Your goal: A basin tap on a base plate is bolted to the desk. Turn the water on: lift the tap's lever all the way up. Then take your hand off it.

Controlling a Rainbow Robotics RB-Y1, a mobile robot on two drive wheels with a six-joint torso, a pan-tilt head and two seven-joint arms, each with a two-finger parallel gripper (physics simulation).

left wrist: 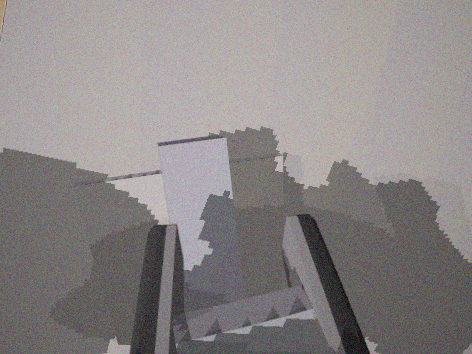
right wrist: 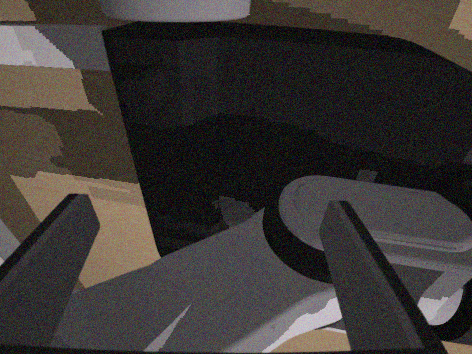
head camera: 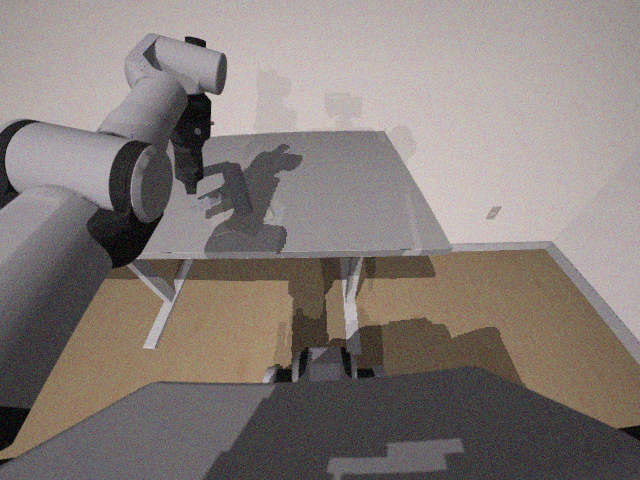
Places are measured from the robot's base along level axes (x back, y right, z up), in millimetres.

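Pixels of known places: left gripper, fingertip midpoint: [left wrist: 232, 238] [head camera: 191, 187]; right gripper, fingertip midpoint: [right wrist: 210, 213].
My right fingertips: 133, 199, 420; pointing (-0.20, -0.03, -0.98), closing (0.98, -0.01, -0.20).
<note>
Ahead of a thing's pixels: the offset from my right fingertips to its top centre, as dx, dy, dz. "spot": to the spot under its first point. Level surfaces: height alone.
In the left wrist view the tap's pale rectangular spout {-408, -483, +622} [left wrist: 197, 185] reaches out over the base plate {spot: -384, -482, +537} [left wrist: 150, 192] on the grey desk {dz +531} [head camera: 356, 196]. The tap's lever {spot: -394, -514, +673} [left wrist: 245, 311], a wide pale block with jagged shadow along its edge, shows low between the fingers. My left gripper [left wrist: 232, 238] [head camera: 191, 187] points down at the desk's left part, its fingers closed in against the lever's two sides. How high the lever is tilted cannot be told. In the head view the tap is mostly hidden by the gripper and shadow. My right gripper [right wrist: 210, 213] is open and empty, away from the desk.
The desk's front edge and its white legs [head camera: 350, 310] stand in front of me over the wooden floor {dz -419} [head camera: 232, 320]. A pale wall [head camera: 465, 103] rises behind the desk. Parts of my own dark and grey base [right wrist: 200, 300] lie beyond the right fingers.
</note>
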